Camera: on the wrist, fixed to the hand. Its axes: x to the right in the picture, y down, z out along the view.
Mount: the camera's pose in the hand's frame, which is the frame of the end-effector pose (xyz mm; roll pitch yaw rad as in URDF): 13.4 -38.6 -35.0 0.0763 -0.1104 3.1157
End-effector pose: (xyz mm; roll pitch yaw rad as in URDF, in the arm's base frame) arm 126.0 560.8 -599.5 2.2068 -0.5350 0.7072
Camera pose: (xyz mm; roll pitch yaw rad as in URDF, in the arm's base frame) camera 105.6 610.5 -601.5 -2.0663 0.5765 -2.3101
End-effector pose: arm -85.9 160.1 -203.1 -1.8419 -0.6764 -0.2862
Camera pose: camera -110.4 142.9 -158.4 1.8307 0.7266 2.7222
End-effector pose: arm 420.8 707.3 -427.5 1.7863 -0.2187 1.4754
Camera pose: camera 380.4 730.9 -454.1 -1.6864 0.2157 -1.5501
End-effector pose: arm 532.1 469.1 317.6 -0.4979 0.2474 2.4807
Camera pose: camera 555.3 515.2 302.4 0.5955 -0.3313 -0.7405
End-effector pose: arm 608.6 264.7 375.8 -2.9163 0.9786 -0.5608
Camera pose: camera 660.8 267.1 388.5 2.9906 -0.8652 2.5815
